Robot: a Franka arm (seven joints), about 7 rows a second.
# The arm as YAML. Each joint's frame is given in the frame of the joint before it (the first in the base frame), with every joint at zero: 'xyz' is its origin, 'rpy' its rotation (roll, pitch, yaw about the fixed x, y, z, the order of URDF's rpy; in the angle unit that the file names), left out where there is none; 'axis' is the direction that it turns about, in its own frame. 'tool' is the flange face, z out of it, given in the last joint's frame.
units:
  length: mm
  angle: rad
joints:
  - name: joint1
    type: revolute
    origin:
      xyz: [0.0, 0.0, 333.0]
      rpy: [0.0, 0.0, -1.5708]
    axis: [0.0, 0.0, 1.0]
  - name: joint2
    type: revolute
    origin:
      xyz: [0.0, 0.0, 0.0]
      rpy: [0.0, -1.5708, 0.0]
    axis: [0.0, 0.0, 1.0]
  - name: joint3
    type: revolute
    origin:
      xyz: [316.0, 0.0, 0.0]
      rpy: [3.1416, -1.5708, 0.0]
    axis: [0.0, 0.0, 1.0]
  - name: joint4
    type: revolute
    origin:
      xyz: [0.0, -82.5, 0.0]
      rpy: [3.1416, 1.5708, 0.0]
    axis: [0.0, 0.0, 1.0]
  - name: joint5
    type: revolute
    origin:
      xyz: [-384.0, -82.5, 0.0]
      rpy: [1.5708, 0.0, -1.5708]
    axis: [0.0, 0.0, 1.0]
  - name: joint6
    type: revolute
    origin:
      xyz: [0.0, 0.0, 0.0]
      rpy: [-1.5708, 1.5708, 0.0]
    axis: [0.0, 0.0, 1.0]
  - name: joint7
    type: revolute
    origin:
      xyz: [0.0, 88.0, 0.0]
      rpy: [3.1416, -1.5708, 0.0]
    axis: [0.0, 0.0, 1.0]
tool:
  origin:
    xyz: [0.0, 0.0, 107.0]
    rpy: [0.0, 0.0, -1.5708]
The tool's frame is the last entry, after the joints.
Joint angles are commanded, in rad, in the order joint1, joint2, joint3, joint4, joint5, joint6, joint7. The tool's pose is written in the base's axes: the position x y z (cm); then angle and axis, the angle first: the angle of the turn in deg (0 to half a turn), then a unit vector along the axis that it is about. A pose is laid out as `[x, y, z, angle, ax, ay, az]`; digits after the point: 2 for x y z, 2 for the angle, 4 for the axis.
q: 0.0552 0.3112 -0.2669 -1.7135 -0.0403 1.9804 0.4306
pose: [62.71, -12.30, 41.02, 173.08, 0.9531, -0.3025, -0.0104]
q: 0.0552 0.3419 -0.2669 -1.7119 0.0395 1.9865 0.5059
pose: [63.12, -11.81, 39.19, 176.52, 0.9352, -0.3532, -0.0232]
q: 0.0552 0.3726 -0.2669 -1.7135 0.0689 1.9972 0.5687
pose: [63.39, -11.64, 37.28, 177.26, 0.9210, -0.3880, -0.0337]
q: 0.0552 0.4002 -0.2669 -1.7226 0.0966 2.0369 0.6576
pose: [63.73, -11.58, 35.44, 178.05, 0.9001, -0.4344, -0.0322]
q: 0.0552 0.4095 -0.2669 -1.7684 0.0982 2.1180 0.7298
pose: [63.47, -11.77, 33.47, 178.08, 0.8832, -0.4687, -0.0182]
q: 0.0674 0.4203 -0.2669 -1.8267 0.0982 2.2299 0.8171
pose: [63.20, -11.25, 31.18, 178.34, 0.8641, -0.5033, 0.0045]
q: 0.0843 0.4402 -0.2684 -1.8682 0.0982 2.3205 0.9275
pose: [63.04, -10.46, 28.96, 178.49, 0.8386, -0.5443, 0.0213]
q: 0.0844 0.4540 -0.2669 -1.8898 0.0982 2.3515 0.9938
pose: [62.64, -10.44, 27.46, 178.22, 0.8202, -0.5717, 0.0209]
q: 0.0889 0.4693 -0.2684 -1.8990 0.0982 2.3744 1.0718
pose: [62.51, -10.29, 26.35, 178.00, 0.7983, -0.6019, 0.0225]
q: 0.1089 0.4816 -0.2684 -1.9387 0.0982 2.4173 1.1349
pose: [61.75, -9.15, 24.36, 177.56, 0.7845, -0.6198, 0.0210]
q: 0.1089 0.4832 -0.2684 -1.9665 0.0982 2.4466 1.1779
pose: [61.08, -9.22, 23.41, 177.49, 0.7704, -0.6372, 0.0221]
